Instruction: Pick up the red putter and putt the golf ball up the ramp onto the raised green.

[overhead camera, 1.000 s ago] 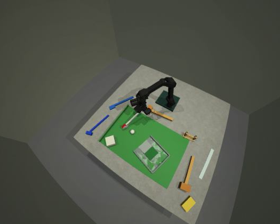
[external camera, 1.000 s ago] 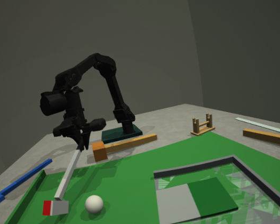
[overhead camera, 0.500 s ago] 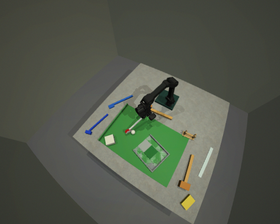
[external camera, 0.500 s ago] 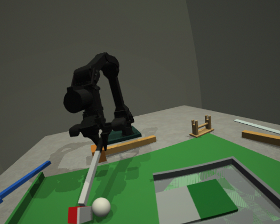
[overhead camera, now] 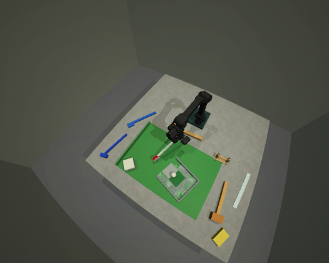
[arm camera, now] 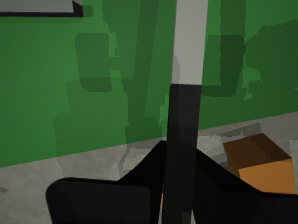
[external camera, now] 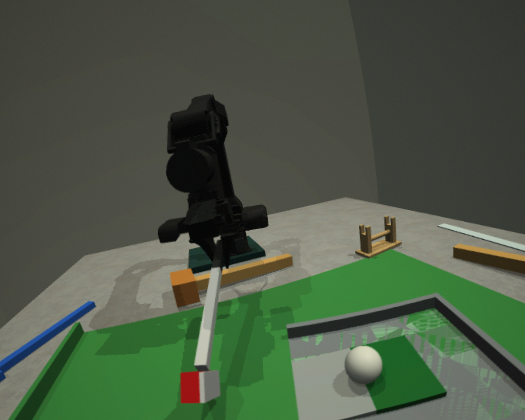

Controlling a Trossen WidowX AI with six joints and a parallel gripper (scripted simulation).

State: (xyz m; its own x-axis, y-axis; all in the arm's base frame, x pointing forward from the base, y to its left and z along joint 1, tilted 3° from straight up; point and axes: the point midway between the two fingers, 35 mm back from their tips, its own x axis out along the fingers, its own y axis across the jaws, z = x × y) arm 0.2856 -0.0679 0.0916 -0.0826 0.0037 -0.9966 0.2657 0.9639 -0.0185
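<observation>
My gripper tip is now 110 mm short of the red putter, 30 mm to the left of it and 10 mm above it. Round my gripper tip: wooden rack 60 mm behind, 390 mm to the left, 50 mm below; green mat 200 mm ahead, 40 mm to the left, 90 mm below; white golf ball 250 mm ahead, 110 mm to the left, 60 mm below.
</observation>
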